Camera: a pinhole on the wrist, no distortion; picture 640 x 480 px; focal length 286.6 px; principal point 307.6 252.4 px. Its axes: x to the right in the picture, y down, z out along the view. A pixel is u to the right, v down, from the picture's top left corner.
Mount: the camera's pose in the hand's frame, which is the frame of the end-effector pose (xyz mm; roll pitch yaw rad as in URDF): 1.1 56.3 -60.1 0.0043 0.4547 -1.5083
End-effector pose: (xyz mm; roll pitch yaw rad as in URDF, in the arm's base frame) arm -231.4 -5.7 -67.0 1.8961 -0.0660 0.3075
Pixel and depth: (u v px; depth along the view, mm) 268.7 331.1 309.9
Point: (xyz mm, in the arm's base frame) -73.6 -179.0 -171.4
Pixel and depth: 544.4 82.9 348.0
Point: -377.8 -54.0 -465.5
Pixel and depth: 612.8 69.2 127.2
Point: -303.9 19.1 -188.8
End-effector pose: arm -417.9 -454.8 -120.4 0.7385 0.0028 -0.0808
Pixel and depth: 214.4 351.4 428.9
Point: -287.4 -725.1 166.9
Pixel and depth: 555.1 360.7 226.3
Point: -331.7 -658.8 -221.4
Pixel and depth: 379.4 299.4 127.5
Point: -395.1 -504.0 -108.7
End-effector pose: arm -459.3 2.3 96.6 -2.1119 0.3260 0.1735
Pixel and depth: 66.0 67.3 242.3
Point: -708.5 108.6 -72.7
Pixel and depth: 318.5 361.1 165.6
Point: -419.3 93.8 47.6
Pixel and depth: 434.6 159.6 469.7
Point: -600.0 393.2 286.5
